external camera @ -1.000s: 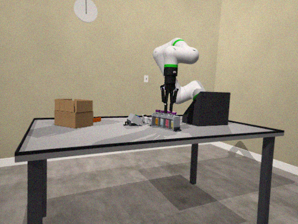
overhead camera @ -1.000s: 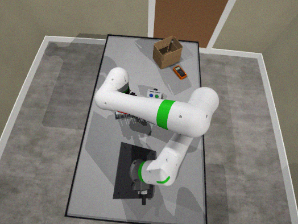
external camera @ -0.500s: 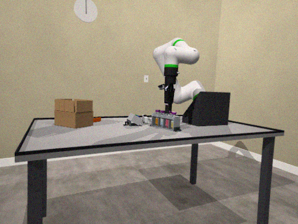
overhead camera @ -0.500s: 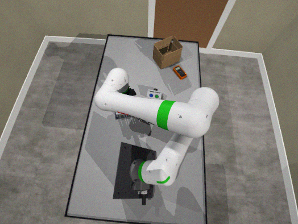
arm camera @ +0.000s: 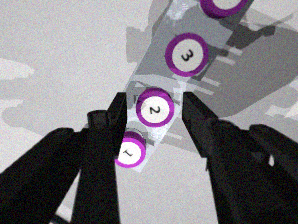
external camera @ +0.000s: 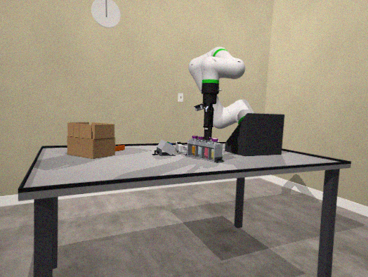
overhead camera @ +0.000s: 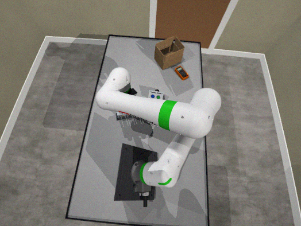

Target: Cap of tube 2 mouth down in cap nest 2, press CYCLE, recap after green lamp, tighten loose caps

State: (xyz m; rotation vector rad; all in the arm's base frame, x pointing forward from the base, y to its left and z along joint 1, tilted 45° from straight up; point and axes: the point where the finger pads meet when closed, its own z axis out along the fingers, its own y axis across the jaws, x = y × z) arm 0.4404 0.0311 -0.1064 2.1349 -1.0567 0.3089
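Now: hand 3 cm above the purple cap marked 2. From my hand the other things lie so: cap 1: 5 cm to the left, 3 cm below, 1 cm behind; cap 3: 5 cm to the right, 3 cm below, 1 cm ahead; cap 4: 10 cm to the right, 3 cm below, 2 cm ahead.
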